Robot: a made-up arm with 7 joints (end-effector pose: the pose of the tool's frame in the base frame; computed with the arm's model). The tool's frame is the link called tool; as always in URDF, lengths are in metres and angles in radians. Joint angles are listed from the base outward.
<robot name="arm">
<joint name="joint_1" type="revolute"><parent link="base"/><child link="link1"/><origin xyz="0.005 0.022 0.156" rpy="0 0 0"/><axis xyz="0.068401 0.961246 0.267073"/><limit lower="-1.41" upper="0.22" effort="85" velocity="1.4"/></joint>
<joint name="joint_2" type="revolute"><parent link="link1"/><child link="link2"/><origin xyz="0.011 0.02 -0.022" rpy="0 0 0"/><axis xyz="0.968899 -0.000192 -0.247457"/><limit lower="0.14" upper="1.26" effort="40" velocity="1.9"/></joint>
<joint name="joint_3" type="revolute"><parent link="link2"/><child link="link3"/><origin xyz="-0.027 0.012 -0.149" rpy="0 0 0"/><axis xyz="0.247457 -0.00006 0.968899"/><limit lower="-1.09" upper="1.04" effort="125" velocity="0.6"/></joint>
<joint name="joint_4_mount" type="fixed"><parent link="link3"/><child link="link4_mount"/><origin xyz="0.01 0.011 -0.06" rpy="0 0 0"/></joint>
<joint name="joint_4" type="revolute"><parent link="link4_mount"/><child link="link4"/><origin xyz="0.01 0.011 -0.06" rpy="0 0 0"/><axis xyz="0.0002 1 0.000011"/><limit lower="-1.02" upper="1.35" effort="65" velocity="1.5"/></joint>
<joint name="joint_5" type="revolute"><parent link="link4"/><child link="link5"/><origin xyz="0.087 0.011 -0.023" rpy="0 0 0"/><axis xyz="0.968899 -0.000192 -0.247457"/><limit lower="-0.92" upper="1.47" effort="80" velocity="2.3"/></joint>
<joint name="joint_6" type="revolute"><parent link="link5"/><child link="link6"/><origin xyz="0.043 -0.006 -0.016" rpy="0 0 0"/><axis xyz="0.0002 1 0.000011"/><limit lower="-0.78" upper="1.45" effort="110" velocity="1.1"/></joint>
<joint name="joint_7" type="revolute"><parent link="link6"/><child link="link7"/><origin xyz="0.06 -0.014 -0.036" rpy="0 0 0"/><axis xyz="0.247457 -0.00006 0.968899"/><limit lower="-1.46" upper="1.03" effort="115" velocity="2.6"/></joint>
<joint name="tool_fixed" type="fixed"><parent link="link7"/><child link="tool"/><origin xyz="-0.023 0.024 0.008" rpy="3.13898 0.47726 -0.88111"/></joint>
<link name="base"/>
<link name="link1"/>
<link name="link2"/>
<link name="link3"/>
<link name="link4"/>
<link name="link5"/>
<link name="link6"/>
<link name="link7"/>
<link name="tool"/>
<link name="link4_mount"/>
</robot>
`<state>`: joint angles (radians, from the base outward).
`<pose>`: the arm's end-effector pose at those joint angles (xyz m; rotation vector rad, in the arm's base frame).
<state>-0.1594 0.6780 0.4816 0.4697 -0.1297 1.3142 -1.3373</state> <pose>0.1227 0.3689 -0.1317 1.4679 -1.2686 -0.9194</pose>
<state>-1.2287 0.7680 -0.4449 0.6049 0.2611 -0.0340 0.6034</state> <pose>0.4372 0.1569 0.1467 -1.7253 0.0450 0.0640</pose>
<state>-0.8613 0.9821 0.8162 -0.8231 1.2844 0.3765 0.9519</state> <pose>0.1312 0.2594 0.2613 -0.5822 -2.1346 -0.8200</pose>
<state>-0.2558 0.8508 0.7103 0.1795 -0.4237 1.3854 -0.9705</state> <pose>0.1735 0.3880 -0.0098 2.0083 -1.3725 -0.8632</pose>
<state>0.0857 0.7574 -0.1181 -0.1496 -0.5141 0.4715 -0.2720</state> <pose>0.1683 0.2437 -0.1315 -2.0565 1.7613 1.3004</pose>
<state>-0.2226 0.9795 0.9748 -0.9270 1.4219 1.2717 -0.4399</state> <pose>0.0397 0.2645 0.1925 -1.7234 -1.4724 0.5975</pose>
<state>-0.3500 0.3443 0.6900 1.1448 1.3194 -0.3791 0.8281</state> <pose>0.1422 0.2691 -0.2260 -1.5668 0.1396 1.1762</pose>
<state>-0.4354 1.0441 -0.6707 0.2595 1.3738 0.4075 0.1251</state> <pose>0.3011 0.2458 -0.0318 -0.1724 0.1621 0.7921</pose>
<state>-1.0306 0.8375 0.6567 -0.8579 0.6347 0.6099 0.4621</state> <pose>0.1779 0.2319 0.2549 -1.7409 -1.3007 -0.7636</pose>
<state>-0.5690 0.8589 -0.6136 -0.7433 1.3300 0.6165 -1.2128</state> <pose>0.2871 0.0917 0.1114 -0.5411 0.7675 0.9355</pose>
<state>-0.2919 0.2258 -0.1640 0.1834 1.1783 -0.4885 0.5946</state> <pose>0.2677 0.0961 -0.1550 -1.4059 0.5760 -0.0673</pose>
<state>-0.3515 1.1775 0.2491 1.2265 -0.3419 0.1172 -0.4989</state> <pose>0.1582 0.4718 0.0309 -2.4758 0.5254 1.6031</pose>
